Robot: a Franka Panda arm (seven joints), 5 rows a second.
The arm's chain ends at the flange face. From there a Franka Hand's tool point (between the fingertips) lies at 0.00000 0.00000 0.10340 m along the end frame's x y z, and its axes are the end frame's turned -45 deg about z.
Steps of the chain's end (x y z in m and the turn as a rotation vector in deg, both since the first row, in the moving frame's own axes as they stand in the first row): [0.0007, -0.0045, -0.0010, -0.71, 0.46, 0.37]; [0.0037, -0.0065, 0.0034, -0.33, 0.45, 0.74]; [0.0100, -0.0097, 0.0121, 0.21, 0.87, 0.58]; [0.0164, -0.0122, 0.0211, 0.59, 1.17, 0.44]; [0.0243, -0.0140, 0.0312, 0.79, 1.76, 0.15]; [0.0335, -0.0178, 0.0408, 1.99, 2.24, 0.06]
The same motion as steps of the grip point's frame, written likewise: [0.0034, -0.0012, -0.0010, -0.83, -0.18, 0.37]; [0.0074, -0.0010, 0.0034, -0.55, 0.08, 0.74]; [0.0153, 0.0011, 0.0121, -0.47, 0.76, 0.58]; [0.0225, 0.0037, 0.0211, -0.41, 1.24, 0.44]; [0.0303, 0.0085, 0.0311, -0.69, 1.80, 0.15]; [0.0417, 0.0114, 0.0407, -0.18, 2.99, 0.06]
